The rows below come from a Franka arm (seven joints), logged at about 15 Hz.
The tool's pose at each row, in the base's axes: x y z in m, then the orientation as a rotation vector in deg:
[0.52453, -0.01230, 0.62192, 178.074, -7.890, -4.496]
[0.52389, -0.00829, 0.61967, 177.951, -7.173, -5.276]
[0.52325, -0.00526, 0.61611, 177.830, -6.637, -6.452]
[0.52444, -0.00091, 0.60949, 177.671, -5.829, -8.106]
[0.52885, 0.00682, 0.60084, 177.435, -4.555, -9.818]
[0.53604, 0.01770, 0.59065, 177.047, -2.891, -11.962]
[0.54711, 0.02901, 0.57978, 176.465, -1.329, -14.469]
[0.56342, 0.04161, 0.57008, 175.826, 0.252, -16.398]
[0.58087, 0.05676, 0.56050, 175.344, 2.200, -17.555]
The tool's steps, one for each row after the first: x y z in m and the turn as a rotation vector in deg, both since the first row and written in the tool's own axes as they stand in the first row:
[-0.00088, -0.00401, 0.00217, -0.165, -0.490, -0.461]
[-0.00162, -0.00708, 0.00567, -0.310, -1.239, -0.811]
[-0.00049, -0.01173, 0.01210, -0.490, -2.293, -1.339]
[0.00363, -0.02008, 0.02030, -0.747, -3.381, -2.166]
[0.01031, -0.03187, 0.02980, -1.127, -4.747, -3.245]
[0.02085, -0.04445, 0.03977, -1.639, -6.357, -4.260]
[0.03643, -0.05873, 0.04827, -2.196, -7.601, -5.287]
[0.05291, -0.07565, 0.05652, -2.619, -8.344, -6.553]

